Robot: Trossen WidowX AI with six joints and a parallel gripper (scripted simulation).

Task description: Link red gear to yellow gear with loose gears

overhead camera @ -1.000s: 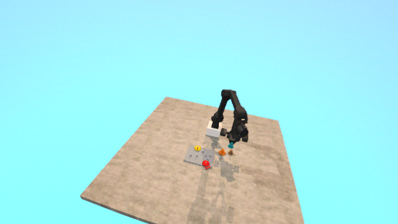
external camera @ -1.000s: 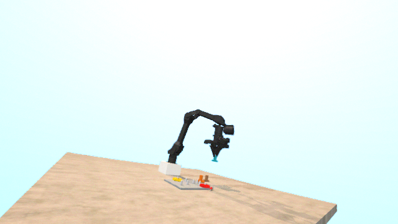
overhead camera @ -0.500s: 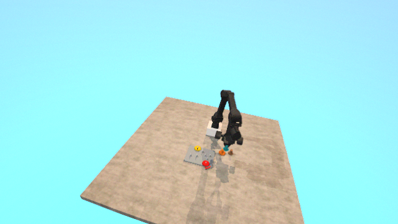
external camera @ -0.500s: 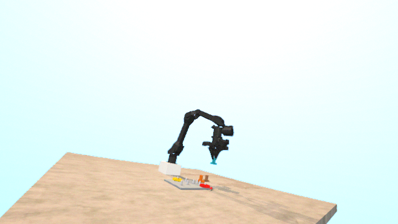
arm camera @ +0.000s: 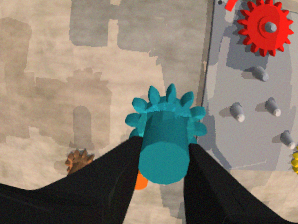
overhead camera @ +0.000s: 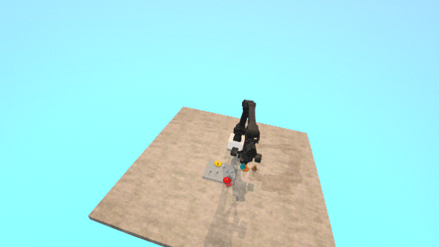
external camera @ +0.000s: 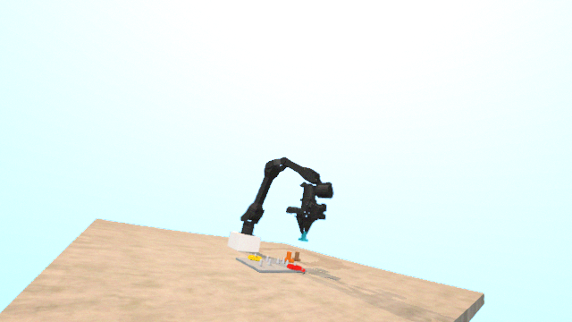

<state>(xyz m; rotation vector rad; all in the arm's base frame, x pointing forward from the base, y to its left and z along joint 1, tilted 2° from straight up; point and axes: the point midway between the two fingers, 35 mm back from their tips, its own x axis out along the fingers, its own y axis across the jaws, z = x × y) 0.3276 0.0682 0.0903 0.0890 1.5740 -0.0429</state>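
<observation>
My gripper tip is now 5 cm short of the red gear, 8 cm to the left of it and 12 cm above it. Also, from my gripper tip: teal gear: 1 cm below; orange gear: 9 cm behind, 2 cm to the left, 12 cm below; red arrow: 8 cm ahead, 6 cm to the right, 12 cm below.
</observation>
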